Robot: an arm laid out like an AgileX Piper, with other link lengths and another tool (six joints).
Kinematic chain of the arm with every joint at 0, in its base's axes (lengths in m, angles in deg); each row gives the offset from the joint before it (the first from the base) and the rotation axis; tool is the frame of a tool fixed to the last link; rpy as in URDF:
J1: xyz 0 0 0.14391 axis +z
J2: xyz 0 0 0 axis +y
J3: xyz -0.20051 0 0.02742 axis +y
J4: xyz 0.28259 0 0.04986 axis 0.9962 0 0.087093
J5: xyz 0 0 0 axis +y
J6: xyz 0.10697 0 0.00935 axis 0.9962 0 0.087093
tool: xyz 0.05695 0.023 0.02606 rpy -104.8 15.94 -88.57
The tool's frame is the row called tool.
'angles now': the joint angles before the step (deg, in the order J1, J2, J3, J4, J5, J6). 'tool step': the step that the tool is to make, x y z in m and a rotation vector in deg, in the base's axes. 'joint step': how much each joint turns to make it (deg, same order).
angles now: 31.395, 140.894, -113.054, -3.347, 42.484, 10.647
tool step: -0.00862, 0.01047, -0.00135, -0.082, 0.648, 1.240
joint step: 1.387, 0.061, 0.000, 0.311, 0.533, -0.001
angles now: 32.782, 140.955, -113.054, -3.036, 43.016, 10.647
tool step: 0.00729, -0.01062, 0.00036, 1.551, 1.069, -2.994
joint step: -1.647, -0.001, 0.001, 1.717, 0.105, 0.739
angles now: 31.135, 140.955, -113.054, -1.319, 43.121, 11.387
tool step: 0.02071, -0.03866, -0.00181, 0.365, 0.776, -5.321
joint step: -4.788, -0.115, 0.445, 0.617, 0.179, 0.315
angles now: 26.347, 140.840, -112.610, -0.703, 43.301, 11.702
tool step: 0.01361, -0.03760, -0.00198, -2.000, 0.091, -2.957
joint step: -3.977, -0.564, 0.941, -1.789, 0.524, -0.350
